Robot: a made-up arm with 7 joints.
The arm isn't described. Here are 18 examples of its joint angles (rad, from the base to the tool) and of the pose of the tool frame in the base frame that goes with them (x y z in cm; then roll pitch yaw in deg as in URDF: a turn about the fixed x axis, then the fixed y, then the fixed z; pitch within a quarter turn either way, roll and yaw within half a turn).
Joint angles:
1: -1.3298 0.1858 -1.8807 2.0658 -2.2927 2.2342 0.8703
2: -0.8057 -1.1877 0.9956 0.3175 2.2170 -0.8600 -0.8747
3: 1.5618 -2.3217 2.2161 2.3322 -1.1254 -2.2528 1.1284
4: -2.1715 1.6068 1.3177 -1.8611 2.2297 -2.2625 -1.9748
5: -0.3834 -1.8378 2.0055 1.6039 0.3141 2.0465 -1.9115
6: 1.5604 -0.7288 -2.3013 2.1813 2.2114 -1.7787 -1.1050
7: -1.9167 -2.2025 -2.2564 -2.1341 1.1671 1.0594 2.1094
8: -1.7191 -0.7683 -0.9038 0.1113 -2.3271 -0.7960 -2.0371
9: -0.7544 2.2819 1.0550 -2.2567 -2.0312 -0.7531 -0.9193
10: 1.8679 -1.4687 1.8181 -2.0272 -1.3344 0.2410 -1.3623
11: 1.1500 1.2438 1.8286 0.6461 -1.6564 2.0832 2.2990
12: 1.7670 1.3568 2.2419 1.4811 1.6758 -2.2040 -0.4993
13: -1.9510 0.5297 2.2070 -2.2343 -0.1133 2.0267 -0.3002
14: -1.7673 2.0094 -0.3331 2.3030 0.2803 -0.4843 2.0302
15: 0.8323 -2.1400 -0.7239 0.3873 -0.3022 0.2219 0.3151
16: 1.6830 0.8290 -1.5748 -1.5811 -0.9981 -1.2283 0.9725
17: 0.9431 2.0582 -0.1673 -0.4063 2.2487 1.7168 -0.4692
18: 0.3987 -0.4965 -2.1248 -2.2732 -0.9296 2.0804 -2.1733
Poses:
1: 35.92 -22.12 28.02 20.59 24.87 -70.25
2: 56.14 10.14 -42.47 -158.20 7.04 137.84
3: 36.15 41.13 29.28 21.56 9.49 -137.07
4: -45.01 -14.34 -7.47 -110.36 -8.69 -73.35
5: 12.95 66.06 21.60 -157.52 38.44 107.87
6: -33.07 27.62 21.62 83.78 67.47 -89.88
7: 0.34 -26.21 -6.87 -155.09 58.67 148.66
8: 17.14 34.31 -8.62 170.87 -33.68 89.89
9: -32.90 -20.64 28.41 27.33 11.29 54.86
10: -10.66 0.76 9.06 164.53 5.99 -164.66
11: 27.32 -67.55 20.82 17.19 -40.98 -96.00
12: -23.41 -85.36 -25.98 46.44 -22.71 9.08
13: -22.31 -0.86 6.76 15.04 -19.85 -65.75
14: -63.44 -59.64 26.91 61.31 8.03 -93.74
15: 32.15 11.08 85.84 -42.51 59.12 -165.90
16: -11.18 9.49 -34.90 -175.04 -5.92 -116.52
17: 20.59 -37.15 46.61 -138.60 -11.07 173.20
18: 13.36 -14.93 -5.43 -154.25 61.57 -41.23
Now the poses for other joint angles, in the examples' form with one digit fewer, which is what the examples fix.
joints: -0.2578 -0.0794 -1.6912 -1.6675 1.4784 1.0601 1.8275
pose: -24.9 10.5 14.1 73.5 71.8 -116.2
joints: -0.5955 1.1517 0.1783 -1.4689 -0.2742 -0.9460 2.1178
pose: -42.0 1.7 3.6 -72.2 21.4 47.6
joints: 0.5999 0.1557 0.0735 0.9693 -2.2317 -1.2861 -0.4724
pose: -22.2 -20.4 -20.7 -60.9 23.1 -140.7
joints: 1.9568 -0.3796 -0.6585 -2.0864 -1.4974 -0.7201 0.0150
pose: -10.0 18.9 -8.4 84.0 -46.2 -97.7
